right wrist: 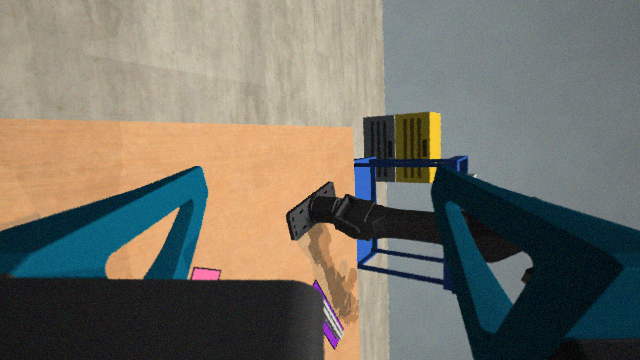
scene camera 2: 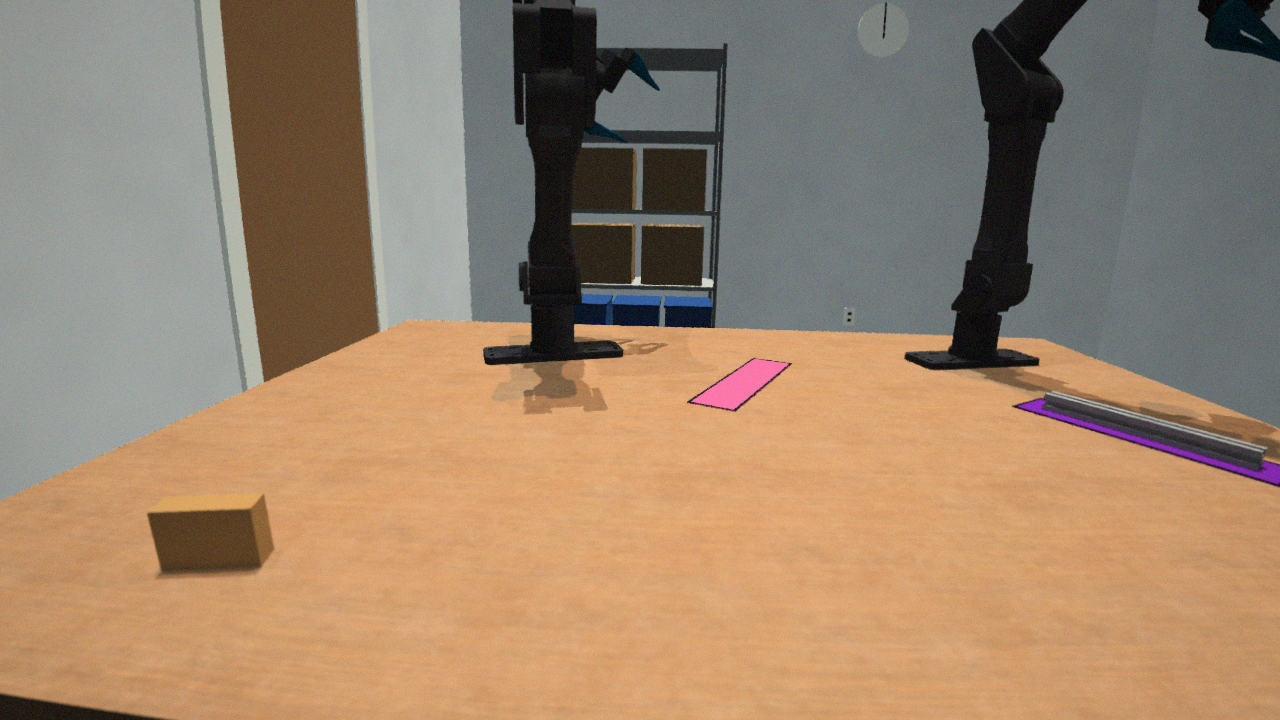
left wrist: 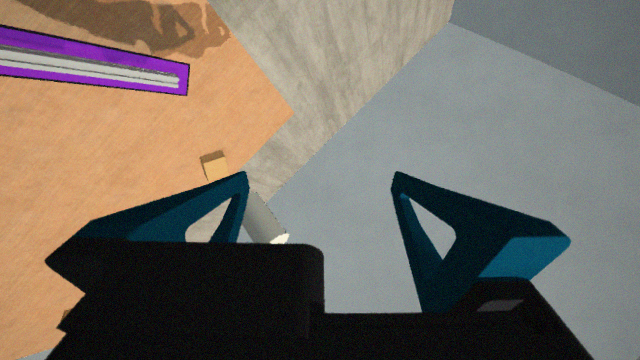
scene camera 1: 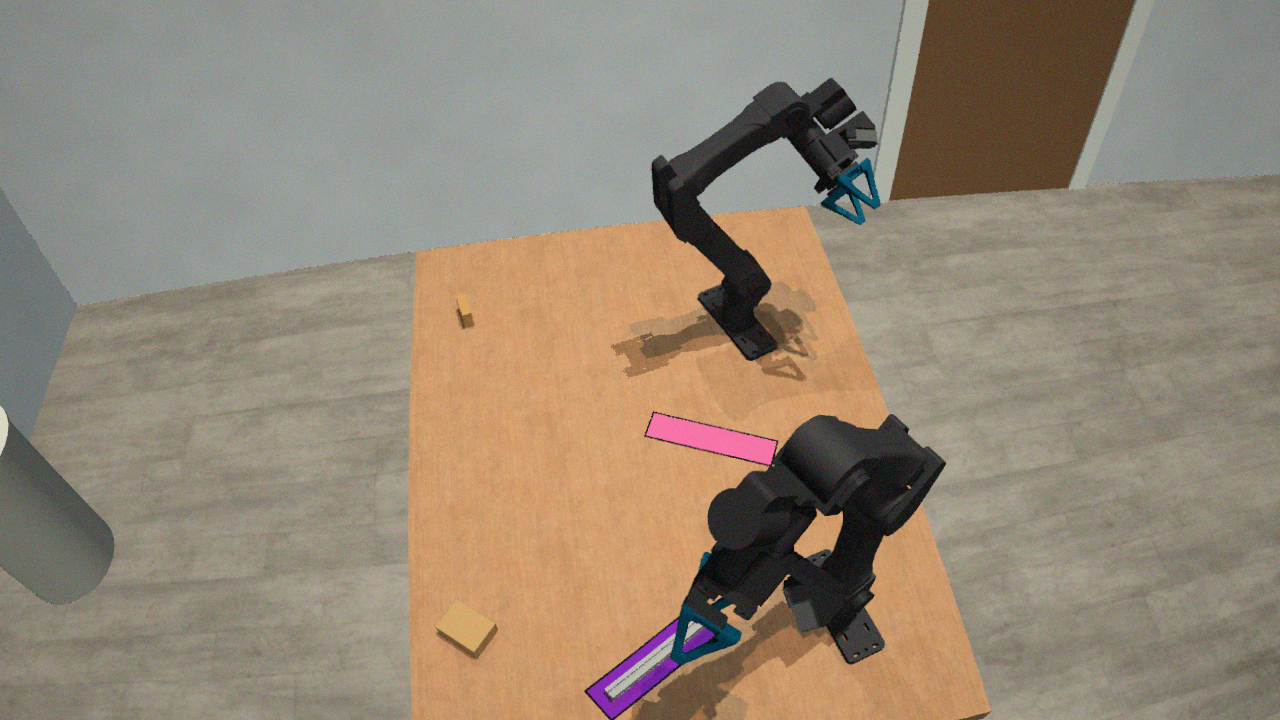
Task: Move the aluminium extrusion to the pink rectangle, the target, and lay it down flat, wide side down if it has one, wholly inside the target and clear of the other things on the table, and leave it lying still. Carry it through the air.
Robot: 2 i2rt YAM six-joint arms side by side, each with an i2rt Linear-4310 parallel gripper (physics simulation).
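Where they show: left gripper, fingertip midpoint: [left wrist: 320, 179] [scene camera 1: 684, 640]; right gripper, fingertip midpoint: [right wrist: 319, 179] [scene camera 2: 641, 115] [scene camera 1: 870, 215]; left arm's base, origin of the base link: [right wrist: 312, 208] [scene camera 2: 971, 361]; right arm's base, origin of the base link: [scene camera 2: 553, 355] [scene camera 1: 736, 322].
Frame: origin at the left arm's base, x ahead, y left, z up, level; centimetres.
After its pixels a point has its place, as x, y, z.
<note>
The aluminium extrusion [scene camera 1: 651, 660] {31.6, -3.6, 1.3} [scene camera 2: 1154, 431] {31.6, -3.9, 1.0} [left wrist: 100, 69] {29.6, -3.8, 2.0} [right wrist: 332, 319] {31.6, -3.0, 1.4} is a long, slim silver bar lying flat on a purple rectangle [scene camera 1: 612, 707] {40.0, 1.0, 0.1} [scene camera 2: 1029, 406] {20.1, -8.8, 0.1} [left wrist: 184, 80] {41.3, -0.4, 0.1} [right wrist: 334, 343] {41.0, -2.7, 0.1}. The target is the pink rectangle [scene camera 1: 711, 438] {5.0, -38.8, 0.1} [scene camera 2: 741, 385] {7.0, -40.2, 0.1} [right wrist: 206, 274] {-3.4, -31.9, 0.1}, with no object on it. My left gripper [scene camera 1: 691, 608] [left wrist: 320, 179] {32.5, 9.0, 41.1} is open and empty, raised above the table; in scene camera 1 it overlaps one end of the extrusion. In scene camera 2 it is cut off at the top right. My right gripper [scene camera 1: 870, 213] {-27.1, -46.8, 36.3} [scene camera 2: 640, 114] {-27.1, -46.8, 36.3} is open and empty, high up, away from the extrusion.
A wider tan block [scene camera 1: 465, 626] {57.0, -19.2, 3.0} [left wrist: 216, 167] {56.4, -18.6, 3.0} lies left of the purple rectangle in scene camera 1. A smaller tan block [scene camera 1: 463, 310] {38.7, -84.4, 4.0} [scene camera 2: 210, 537] {39.3, -85.8, 2.2} stands at the table's upper left there. The left arm's upper links reach close to the pink rectangle's right end in that view.
</note>
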